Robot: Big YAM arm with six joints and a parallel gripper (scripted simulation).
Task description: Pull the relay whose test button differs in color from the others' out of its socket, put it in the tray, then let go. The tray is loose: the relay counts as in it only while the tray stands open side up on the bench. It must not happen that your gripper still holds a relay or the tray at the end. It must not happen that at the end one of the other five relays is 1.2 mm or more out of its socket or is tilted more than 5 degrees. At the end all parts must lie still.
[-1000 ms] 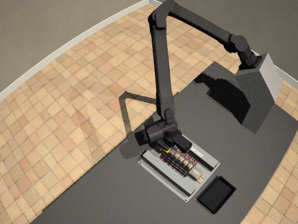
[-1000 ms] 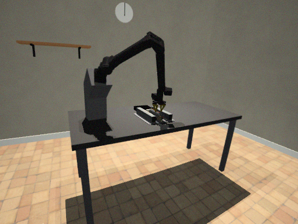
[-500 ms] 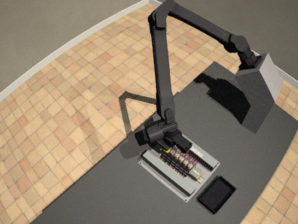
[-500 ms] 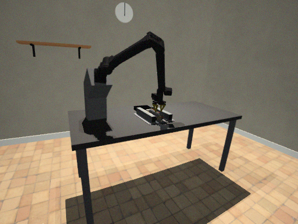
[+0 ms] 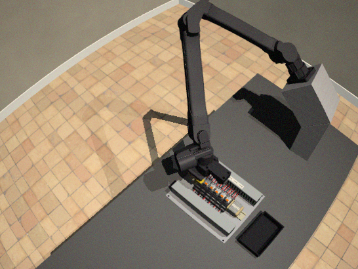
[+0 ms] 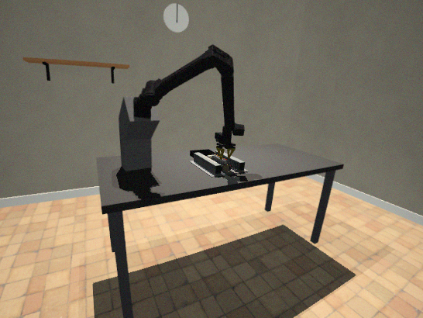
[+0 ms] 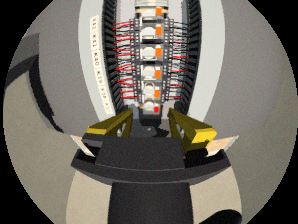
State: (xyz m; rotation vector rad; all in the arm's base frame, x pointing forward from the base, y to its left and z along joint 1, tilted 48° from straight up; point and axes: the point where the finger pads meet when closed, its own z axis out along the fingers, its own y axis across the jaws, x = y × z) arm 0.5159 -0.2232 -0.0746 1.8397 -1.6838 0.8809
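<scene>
The relay lies 3 cm below my hand. From my hand the other things lie so: black tray 34 cm to the left, 7 cm below, 1 cm ahead.
</scene>
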